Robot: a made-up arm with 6 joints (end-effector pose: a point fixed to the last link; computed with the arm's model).
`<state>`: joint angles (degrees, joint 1 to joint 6).
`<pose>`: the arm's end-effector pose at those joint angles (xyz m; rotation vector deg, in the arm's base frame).
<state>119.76 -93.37 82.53 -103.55 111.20 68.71</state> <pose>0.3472 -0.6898 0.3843 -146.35 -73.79 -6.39</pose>
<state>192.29 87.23 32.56 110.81 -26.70 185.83</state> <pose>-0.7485 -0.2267 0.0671 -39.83 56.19 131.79</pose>
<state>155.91 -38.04 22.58 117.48 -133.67 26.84</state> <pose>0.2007 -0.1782 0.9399 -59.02 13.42 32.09</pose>
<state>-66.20 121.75 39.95 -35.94 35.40 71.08</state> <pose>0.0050 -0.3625 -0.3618 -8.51 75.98 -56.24</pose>
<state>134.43 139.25 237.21 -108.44 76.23 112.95</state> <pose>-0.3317 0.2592 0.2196 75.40 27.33 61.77</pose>
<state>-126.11 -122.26 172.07 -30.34 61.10 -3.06</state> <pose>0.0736 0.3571 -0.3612 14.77 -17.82 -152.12</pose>
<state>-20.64 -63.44 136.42 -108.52 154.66 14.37</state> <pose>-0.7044 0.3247 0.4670 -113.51 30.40 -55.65</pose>
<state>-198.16 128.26 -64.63 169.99 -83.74 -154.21</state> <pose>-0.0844 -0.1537 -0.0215 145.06 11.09 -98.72</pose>
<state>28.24 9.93 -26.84 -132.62 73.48 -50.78</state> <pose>0.1769 0.2295 0.3687 111.83 -41.40 -89.04</pose>
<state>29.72 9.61 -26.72 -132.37 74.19 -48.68</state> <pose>0.1708 0.2333 0.3701 110.23 -38.61 -87.98</pose>
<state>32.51 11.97 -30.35 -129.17 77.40 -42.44</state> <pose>0.1480 0.2254 0.3439 95.83 -32.97 -86.02</pose>
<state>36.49 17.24 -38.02 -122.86 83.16 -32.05</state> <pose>0.1056 0.1962 0.3012 68.58 -25.00 -81.26</pose>
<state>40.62 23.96 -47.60 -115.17 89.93 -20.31</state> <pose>0.0571 0.1470 0.2744 36.76 -17.31 -73.06</pose>
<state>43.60 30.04 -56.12 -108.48 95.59 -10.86</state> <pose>0.0234 0.0989 0.2752 10.42 -12.10 -64.25</pose>
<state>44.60 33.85 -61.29 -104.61 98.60 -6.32</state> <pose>0.0092 0.0711 0.2860 -3.94 -9.62 -58.94</pose>
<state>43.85 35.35 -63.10 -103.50 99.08 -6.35</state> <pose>0.0062 0.0626 0.2913 -7.40 -8.97 -58.19</pose>
